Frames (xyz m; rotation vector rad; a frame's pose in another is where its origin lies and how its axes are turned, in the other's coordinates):
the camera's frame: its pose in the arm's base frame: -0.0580 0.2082 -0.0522 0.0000 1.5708 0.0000
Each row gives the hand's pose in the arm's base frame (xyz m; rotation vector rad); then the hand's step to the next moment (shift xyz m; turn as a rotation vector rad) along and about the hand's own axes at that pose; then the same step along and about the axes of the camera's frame.
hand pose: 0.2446 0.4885 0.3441 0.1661 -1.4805 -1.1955
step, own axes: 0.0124 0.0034 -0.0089 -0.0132 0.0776 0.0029
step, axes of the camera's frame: -0.0090 -0.0119 0.0048 -0.0484 0.0469 0.0408
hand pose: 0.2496 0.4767 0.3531 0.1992 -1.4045 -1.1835
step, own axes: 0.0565 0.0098 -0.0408 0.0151 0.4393 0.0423
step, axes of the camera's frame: -0.0333 -0.0572 0.0238 -0.3382 0.2142 0.1863
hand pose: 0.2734 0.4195 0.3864 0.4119 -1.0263 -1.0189
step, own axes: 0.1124 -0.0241 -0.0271 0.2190 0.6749 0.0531
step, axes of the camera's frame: -0.0267 -0.1120 0.0265 -0.6132 0.1607 0.3232
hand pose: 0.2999 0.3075 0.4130 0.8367 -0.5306 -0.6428
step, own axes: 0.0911 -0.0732 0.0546 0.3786 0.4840 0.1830
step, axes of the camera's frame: 0.0122 -0.1283 0.0048 -0.5605 -0.1130 0.2900
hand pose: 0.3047 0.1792 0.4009 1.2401 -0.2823 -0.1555
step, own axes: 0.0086 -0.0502 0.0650 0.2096 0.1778 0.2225
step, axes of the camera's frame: 0.0272 -0.0774 -0.0092 -0.2608 -0.2015 0.1281
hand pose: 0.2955 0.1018 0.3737 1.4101 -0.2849 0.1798
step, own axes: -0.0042 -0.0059 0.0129 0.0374 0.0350 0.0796
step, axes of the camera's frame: 0.0051 -0.0135 -0.0034 -0.0550 -0.0748 0.0183
